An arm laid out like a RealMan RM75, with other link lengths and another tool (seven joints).
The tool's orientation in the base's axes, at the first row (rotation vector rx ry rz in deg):
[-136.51 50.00 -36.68]
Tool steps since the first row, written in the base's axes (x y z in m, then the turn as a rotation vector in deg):
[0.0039 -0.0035 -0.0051 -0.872 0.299 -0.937]
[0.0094 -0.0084 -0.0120 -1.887 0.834 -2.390]
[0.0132 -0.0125 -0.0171 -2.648 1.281 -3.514]
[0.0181 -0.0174 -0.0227 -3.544 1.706 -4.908]
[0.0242 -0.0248 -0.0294 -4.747 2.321 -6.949]
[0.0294 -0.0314 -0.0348 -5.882 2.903 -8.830]
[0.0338 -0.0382 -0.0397 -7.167 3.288 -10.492]
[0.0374 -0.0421 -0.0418 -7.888 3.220 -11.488]
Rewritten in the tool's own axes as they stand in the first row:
[0.0038 0.0037 0.0051 -1.033 0.760 0.289]
[0.0092 0.0087 0.0120 -2.453 1.743 0.956]
[0.0134 0.0128 0.0168 -3.559 2.470 1.496]
[0.0187 0.0172 0.0224 -4.808 3.436 2.154]
[0.0263 0.0235 0.0287 -6.558 4.807 3.178]
[0.0330 0.0288 0.0338 -8.199 6.072 4.112]
[0.0395 0.0343 0.0380 -9.752 7.400 4.733]
[0.0441 0.0365 0.0405 -10.443 8.371 5.043]

